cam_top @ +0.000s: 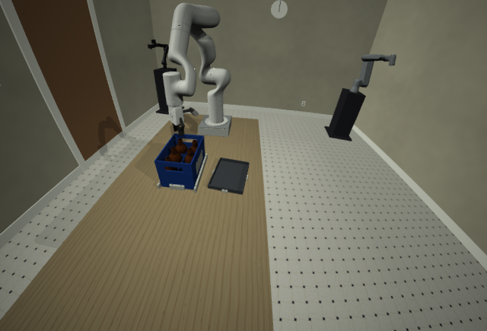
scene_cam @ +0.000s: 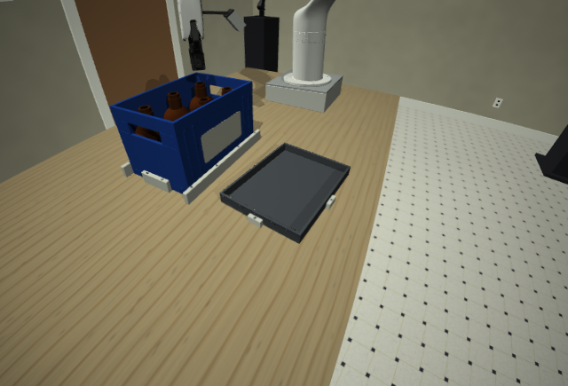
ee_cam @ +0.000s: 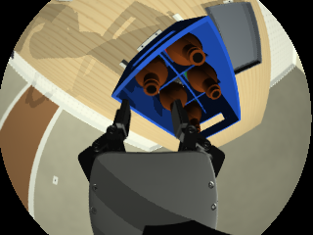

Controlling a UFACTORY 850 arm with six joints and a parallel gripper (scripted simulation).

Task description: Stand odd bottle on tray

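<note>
My gripper is now 8 cm short of the blue crate, 6 cm to the right of it and 14 cm above it. Also, from my hand: dark grey tray (5 cm ahead, 32 cm to the left, 21 cm below); bottle (7 cm ahead, 10 cm to the left, 14 cm below).
</note>
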